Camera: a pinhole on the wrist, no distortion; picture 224 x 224 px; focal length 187.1 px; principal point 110.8 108.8 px. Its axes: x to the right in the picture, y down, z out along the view. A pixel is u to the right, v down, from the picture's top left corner.
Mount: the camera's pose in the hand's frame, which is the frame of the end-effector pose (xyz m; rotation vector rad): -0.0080 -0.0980 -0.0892 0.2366 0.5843 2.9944
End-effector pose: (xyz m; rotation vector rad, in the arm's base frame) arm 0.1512 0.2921 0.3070 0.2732 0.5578 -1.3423
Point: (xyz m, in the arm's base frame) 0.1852 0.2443 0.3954
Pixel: 138.7 85.6
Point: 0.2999 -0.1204 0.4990
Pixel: 45.6 127.8
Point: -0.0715 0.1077 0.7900
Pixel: outside the picture
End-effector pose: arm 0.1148 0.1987 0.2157 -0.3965 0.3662 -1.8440
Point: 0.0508 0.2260 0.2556
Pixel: 133.0 146.8
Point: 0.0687 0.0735 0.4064
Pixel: 22.7 163.2
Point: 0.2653 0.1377 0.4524
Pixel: 121.4 113.3
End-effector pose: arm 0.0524 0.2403 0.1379 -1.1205 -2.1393 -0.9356
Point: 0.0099 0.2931 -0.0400
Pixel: 202.9 170.5
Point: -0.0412 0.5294 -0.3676
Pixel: 198.2 203.6
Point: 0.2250 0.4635 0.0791
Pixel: 155.8 12.1
